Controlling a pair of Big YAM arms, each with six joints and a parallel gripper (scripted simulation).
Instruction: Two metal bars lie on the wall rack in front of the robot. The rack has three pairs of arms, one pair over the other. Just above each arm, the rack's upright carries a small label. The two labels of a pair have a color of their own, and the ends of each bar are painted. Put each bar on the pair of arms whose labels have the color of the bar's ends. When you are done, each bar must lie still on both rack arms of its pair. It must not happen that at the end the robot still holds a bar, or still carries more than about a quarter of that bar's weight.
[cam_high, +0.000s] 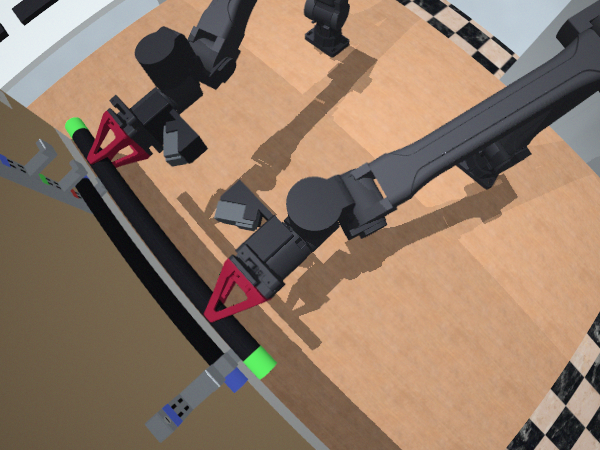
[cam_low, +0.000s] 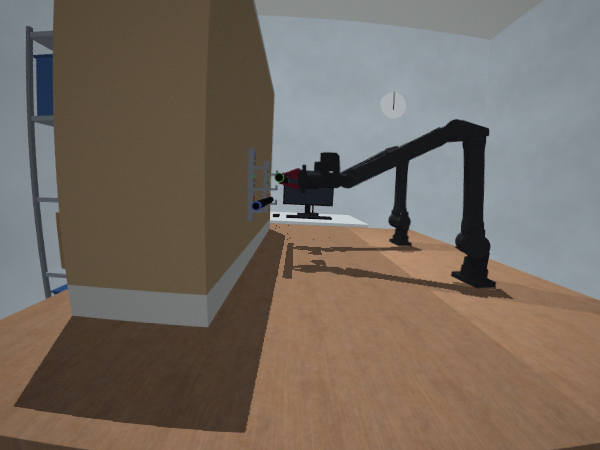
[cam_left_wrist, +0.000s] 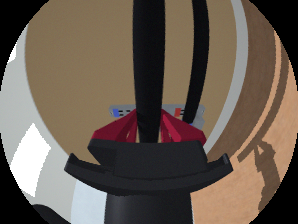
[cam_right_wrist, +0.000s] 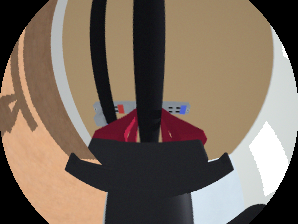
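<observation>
The green-ended bar is 15 cm to the right of my left hand. Also, from my left hand: brown wall (26 cm ahead, 14 cm to the right, 13 cm above); then blue-ended bar (15 cm to the right, 10 cm below, 7 cm ahead).
</observation>
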